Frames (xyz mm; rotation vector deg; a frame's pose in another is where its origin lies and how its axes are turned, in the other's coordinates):
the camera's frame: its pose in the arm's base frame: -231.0 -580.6 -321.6 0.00 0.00 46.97
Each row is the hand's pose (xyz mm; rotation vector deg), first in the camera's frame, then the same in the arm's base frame.
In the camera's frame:
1: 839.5 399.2 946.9 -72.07 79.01 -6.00
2: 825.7 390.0 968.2 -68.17 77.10 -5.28
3: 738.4 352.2 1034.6 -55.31 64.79 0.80
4: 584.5 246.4 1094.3 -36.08 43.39 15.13
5: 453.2 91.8 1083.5 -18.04 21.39 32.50
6: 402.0 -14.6 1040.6 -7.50 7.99 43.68
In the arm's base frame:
1: 50.0 305.5 625.3 -98.86 44.32 26.36
2: 47.4 289.1 646.6 -94.62 44.19 28.20
3: 15.4 199.5 713.0 -78.45 38.31 38.60
4: -12.3 14.8 772.7 -52.69 26.58 58.06
5: 11.1 -186.7 761.9 -26.83 13.30 78.46
6: 54.0 -296.7 719.0 -10.92 4.71 90.49

